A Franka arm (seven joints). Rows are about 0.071 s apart.
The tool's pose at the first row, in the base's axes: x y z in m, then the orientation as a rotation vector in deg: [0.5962, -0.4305, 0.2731, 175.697, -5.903, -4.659]
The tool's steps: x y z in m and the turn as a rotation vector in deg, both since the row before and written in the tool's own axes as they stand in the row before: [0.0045, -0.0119, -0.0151, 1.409, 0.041, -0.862]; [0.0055, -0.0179, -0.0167, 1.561, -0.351, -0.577]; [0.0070, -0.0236, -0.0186, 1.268, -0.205, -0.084]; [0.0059, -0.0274, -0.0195, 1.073, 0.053, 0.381]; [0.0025, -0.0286, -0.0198, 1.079, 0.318, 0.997]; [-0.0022, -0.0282, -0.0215, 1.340, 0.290, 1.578]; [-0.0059, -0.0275, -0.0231, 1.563, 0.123, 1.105]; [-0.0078, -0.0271, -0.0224, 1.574, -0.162, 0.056]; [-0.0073, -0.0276, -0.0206, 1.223, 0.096, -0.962]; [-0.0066, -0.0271, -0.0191, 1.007, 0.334, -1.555]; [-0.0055, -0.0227, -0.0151, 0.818, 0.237, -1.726]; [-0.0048, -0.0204, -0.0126, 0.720, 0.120, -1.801]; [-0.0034, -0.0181, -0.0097, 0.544, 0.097, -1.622]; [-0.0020, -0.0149, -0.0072, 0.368, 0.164, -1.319]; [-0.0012, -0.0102, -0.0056, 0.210, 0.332, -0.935]
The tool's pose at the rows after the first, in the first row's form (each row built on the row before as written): [0.6023, -0.4179, 0.2870, 177.166, -4.672, -4.606]; [0.6096, -0.3996, 0.3025, 178.755, -3.889, -5.150]; [0.6187, -0.3760, 0.3202, -179.731, 3.839, 5.457]; [0.6269, -0.3490, 0.3393, -178.661, 4.461, 5.307]; [0.6320, -0.3210, 0.3595, -177.589, 6.036, 4.758]; [0.6329, -0.2936, 0.3821, -176.213, 8.485, 4.255]; [0.6308, -0.2672, 0.4071, -174.600, 10.163, 3.969]; [0.6271, -0.2415, 0.4321, -173.014, 10.205, 4.046]; [0.6240, -0.2159, 0.4560, -171.863, 8.746, 3.683]; [0.6209, -0.1912, 0.4789, -170.957, 6.445, 2.928]; [0.6176, -0.1708, 0.4975, -170.206, 3.901, 2.318]; [0.6141, -0.1526, 0.5135, -169.511, 1.250, 1.880]; [0.6112, -0.1365, 0.5264, -168.955, -1.124, 1.506]; [0.6092, -0.1233, 0.5364, -168.555, -3.035, 1.078]; [0.6077, -0.1145, 0.5439, -168.307, -4.355, 0.457]
